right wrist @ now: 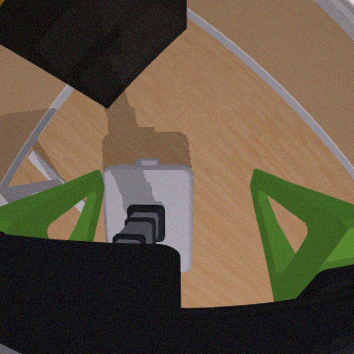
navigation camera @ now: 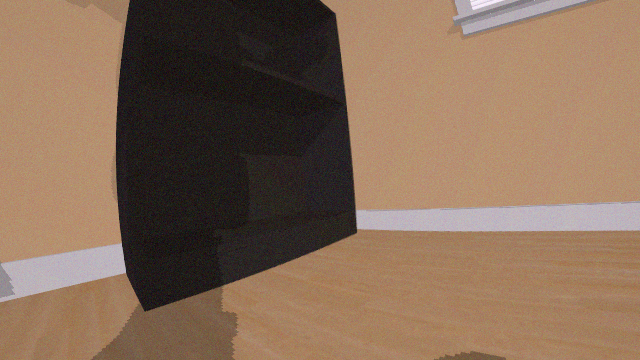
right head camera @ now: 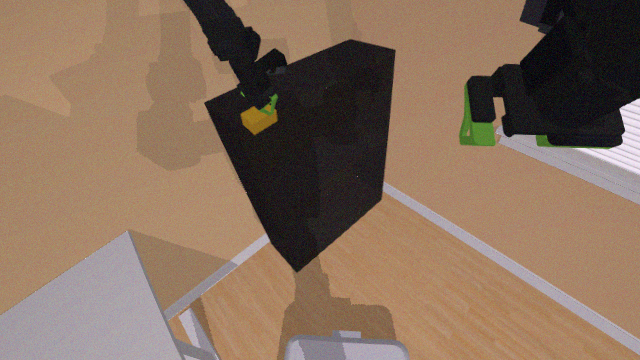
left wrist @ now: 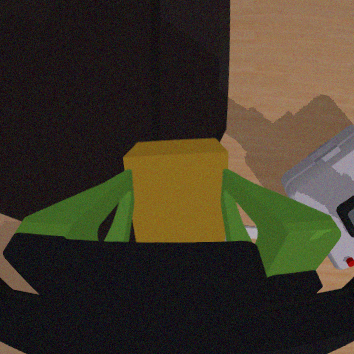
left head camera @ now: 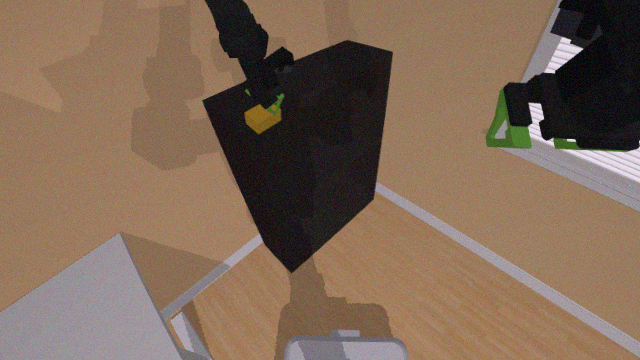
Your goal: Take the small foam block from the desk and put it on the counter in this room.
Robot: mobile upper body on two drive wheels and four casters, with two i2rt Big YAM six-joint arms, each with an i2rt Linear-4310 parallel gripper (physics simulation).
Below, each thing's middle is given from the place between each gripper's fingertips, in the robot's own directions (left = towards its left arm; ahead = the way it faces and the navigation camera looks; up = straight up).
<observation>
Now: left hand 20 mm to the right of the yellow foam block [left wrist: 176, 183], 20 mm past it and 20 mm above it.
I see my right gripper 40 cm short of the yellow foam block, 47 cm to the right of it and 20 cm above it.
</observation>
